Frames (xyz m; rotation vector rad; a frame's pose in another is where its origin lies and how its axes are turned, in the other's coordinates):
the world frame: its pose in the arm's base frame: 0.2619 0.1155 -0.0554 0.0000 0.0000 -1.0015
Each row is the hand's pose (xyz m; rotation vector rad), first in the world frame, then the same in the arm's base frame.
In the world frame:
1: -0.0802 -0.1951 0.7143 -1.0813 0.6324 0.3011
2: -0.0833 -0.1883 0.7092 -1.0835 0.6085 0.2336
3: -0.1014 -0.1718 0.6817 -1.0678 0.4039 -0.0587
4: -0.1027 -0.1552 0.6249 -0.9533 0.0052 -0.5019
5: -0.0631 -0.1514 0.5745 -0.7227 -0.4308 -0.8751
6: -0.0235 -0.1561 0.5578 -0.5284 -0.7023 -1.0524
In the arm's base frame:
1: 0.0543 0.0779 0.6589 -0.6523 1.0862 -0.5658
2: 0.0584 0.0842 0.6538 -0.6698 1.0724 -0.6347
3: 0.0625 0.1083 0.6263 -0.7756 0.9053 -0.9448
4: 0.0758 0.1183 0.5695 -0.9062 0.5024 -1.4191
5: 0.1004 0.0870 0.5191 -0.9459 -0.0348 -1.8077
6: 0.1178 0.0511 0.5024 -0.9159 -0.4145 -1.9766

